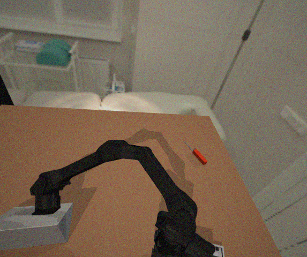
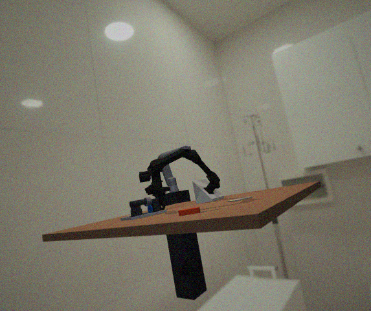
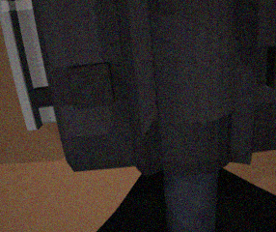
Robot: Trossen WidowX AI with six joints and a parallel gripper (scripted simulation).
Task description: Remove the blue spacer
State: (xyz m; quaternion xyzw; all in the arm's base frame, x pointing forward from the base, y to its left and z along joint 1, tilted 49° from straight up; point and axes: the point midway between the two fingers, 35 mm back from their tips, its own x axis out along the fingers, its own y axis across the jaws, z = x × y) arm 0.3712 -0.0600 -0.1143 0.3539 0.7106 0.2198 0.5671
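The dark shaft is 5 cm ahead of my gripper tip, 3 cm above it and 1 cm to the right of it. The rest, counted from my gripper tip: white card 47 cm to the left, 13 cm behind, 4 cm below; then blue spacer 10 cm ahead, 1 cm to the left, 1 cm below; then pale grey spacer 7 cm ahead, 3 cm above, 2 cm to the right.
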